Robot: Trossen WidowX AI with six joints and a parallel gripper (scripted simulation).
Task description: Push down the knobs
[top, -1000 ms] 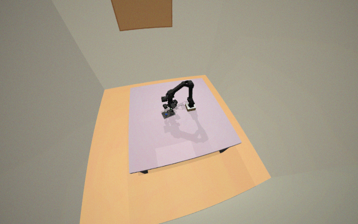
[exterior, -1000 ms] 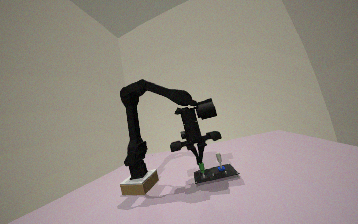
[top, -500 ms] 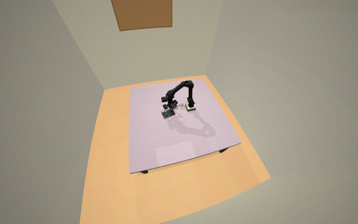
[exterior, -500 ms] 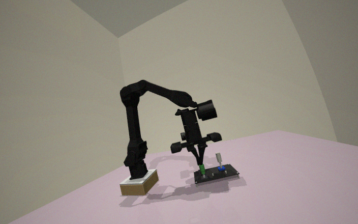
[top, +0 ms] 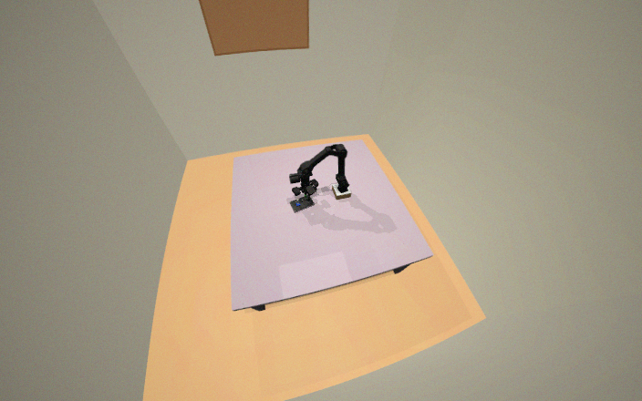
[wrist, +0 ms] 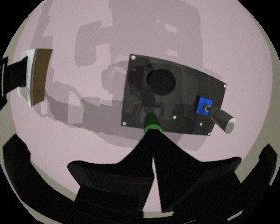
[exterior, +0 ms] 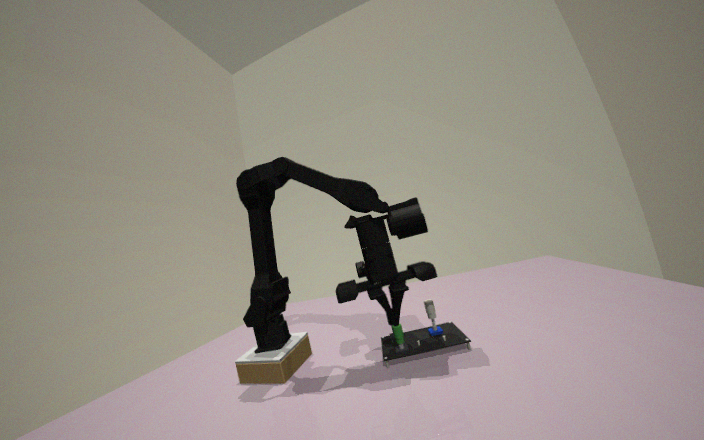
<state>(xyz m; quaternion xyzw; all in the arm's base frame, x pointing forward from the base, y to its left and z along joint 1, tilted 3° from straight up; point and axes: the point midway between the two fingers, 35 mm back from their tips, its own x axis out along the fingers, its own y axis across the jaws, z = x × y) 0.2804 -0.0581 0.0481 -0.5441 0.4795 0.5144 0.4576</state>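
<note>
Now: gripper tip 2 cm above the green knob. Round my gripper tip: white knob: 7 cm ahead, 3 cm to the left.
</note>
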